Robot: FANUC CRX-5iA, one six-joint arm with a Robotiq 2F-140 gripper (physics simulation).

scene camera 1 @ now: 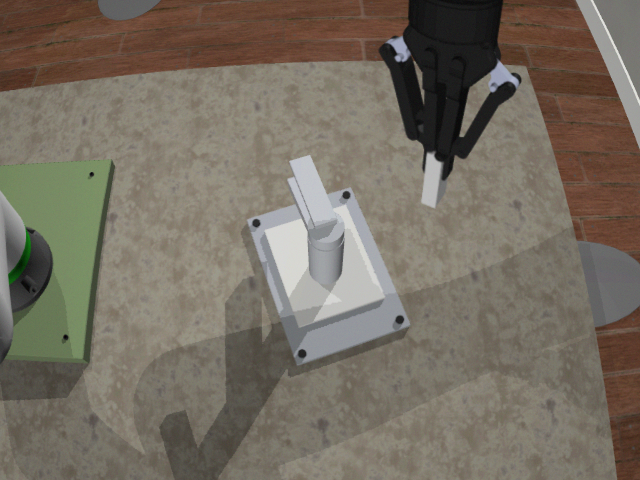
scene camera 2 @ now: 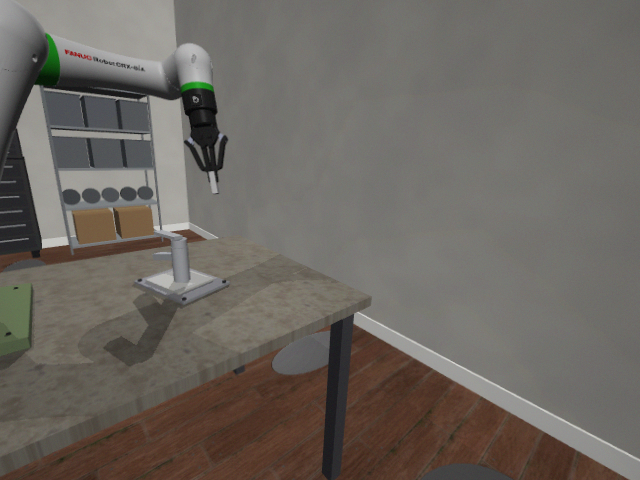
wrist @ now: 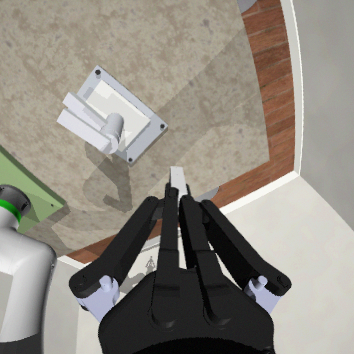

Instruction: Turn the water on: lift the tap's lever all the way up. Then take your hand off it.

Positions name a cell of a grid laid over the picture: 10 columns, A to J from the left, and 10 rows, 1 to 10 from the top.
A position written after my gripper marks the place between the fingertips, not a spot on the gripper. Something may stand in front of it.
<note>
In view: my gripper (scene camera 1: G5), a flat lever (scene camera 1: F5) and a base plate (scene camera 1: F7).
The flat lever also shows in the wrist view (wrist: D4). My gripper shows as well in scene camera 2 (scene camera 2: D5) and in the wrist view (wrist: E5). The base plate also shows in the wrist view (wrist: E4).
</note>
